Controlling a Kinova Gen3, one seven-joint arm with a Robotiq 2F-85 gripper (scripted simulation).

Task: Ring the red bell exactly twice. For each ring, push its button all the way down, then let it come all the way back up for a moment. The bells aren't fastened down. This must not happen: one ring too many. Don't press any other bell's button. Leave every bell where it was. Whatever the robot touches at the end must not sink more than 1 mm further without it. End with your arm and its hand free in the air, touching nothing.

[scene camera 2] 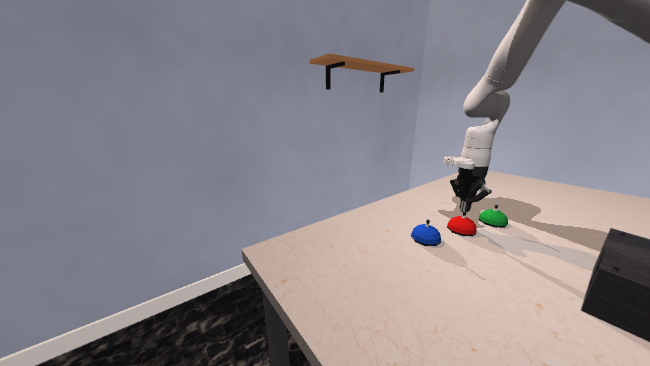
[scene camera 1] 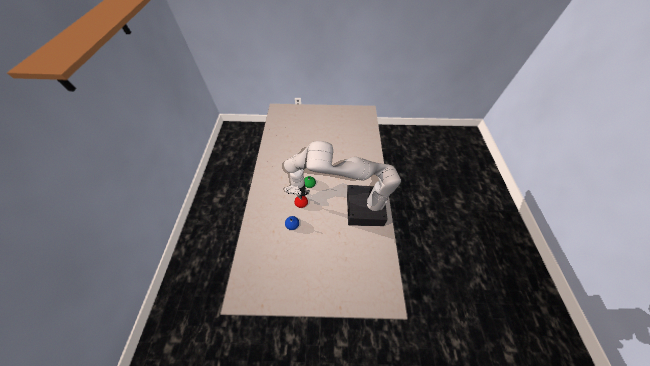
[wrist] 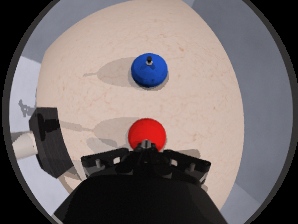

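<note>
There is a blue bell that I can see, and a red bell as well. My gripper is visible too, and the wrist view shows my gripper again.
</note>
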